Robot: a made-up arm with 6 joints.
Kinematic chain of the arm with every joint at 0, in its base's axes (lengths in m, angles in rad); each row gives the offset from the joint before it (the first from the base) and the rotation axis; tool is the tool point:
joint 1: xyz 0 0 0.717 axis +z
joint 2: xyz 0.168 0 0 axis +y
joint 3: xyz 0 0 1.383 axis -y
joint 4: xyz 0 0 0.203 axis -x
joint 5: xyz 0.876 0 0 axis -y
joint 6: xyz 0.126 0 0 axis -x
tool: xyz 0 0 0
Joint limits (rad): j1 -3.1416..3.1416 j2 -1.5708..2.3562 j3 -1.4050..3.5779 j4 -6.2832..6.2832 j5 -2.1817..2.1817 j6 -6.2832..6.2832
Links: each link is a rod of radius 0.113 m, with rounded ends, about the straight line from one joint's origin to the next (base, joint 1, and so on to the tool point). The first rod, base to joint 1, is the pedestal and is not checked.
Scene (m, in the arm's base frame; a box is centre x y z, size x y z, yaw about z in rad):
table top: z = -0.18
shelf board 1: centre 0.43 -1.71 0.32 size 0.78 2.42 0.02 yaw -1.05
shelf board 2: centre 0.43 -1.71 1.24 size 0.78 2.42 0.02 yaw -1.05
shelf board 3: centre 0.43 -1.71 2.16 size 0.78 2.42 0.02 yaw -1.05
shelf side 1: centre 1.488 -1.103 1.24 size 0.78 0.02 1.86 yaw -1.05
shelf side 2: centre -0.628 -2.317 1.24 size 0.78 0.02 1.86 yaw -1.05
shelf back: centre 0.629 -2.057 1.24 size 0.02 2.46 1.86 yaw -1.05
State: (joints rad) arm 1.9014 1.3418 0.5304 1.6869 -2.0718 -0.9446
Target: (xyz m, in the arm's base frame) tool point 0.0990 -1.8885 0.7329
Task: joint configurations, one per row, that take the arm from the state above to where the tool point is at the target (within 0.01 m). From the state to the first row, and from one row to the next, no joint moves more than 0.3 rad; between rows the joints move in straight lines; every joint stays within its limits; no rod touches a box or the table.
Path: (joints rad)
1: 1.8340 1.0859 0.8122 1.7162 -2.0840 -0.9446
2: 1.7665 0.8299 1.0940 1.7456 -2.0962 -0.9446
3: 1.6991 0.5740 1.3758 1.7749 -2.1084 -0.9446
4: 1.6317 0.3180 1.6576 1.8042 -2.1206 -0.9446
5: 1.5642 0.0621 1.9394 1.8336 -2.1329 -0.9446
6: 1.4968 -0.1939 2.2212 1.8629 -2.1451 -0.9446
7: 1.4294 -0.4498 2.5030 1.8923 -2.1573 -0.9446
8: 1.3620 -0.7057 2.7848 1.9216 -2.1695 -0.9446
9: 1.2945 -0.9617 3.0666 1.9509 -2.1817 -0.9446
10: 1.3636 -1.0383 2.8217 1.9259 -2.1817 -0.9446
11: 1.4326 -1.1148 2.5769 1.9009 -2.1817 -0.9446
12: 1.5017 -1.1914 2.3320 1.8759 -2.1817 -0.9446
13: 1.5707 -1.2680 2.0871 1.8509 -2.1817 -0.9446

